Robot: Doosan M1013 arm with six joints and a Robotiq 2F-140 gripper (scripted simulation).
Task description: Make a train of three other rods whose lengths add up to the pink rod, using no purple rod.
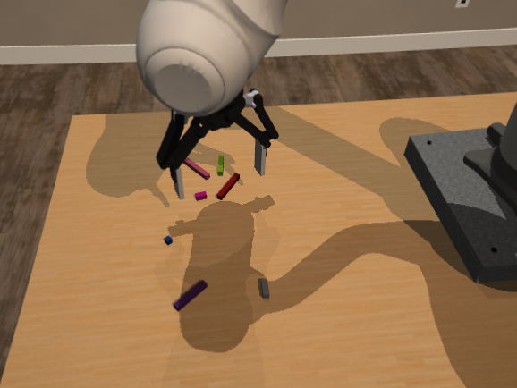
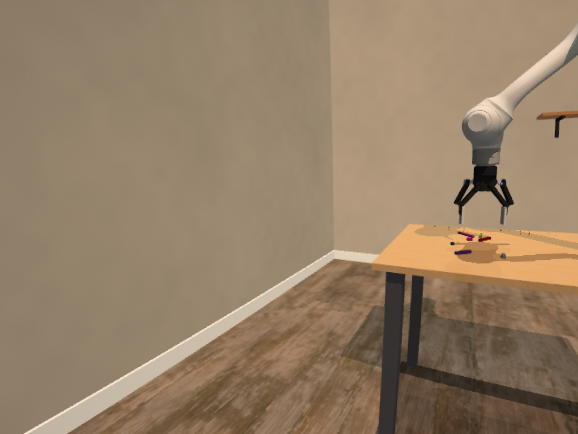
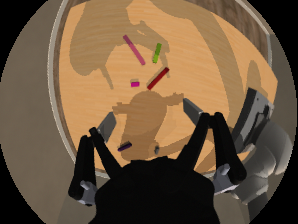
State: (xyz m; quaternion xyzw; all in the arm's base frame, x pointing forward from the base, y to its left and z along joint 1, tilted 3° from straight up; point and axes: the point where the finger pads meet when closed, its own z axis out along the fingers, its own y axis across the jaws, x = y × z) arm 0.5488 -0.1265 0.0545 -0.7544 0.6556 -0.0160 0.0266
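Right now the blue rod is 110 mm ahead of my hand, 80 mm below it and 50 mm to the left of it. Also, from my hand: lime rod: 120 mm to the right, 80 mm below, 30 mm behind; then magenta rod: 80 mm below, 40 mm to the right, 30 mm ahead; then red rod: 80 mm below, 60 mm to the right, 30 mm behind.
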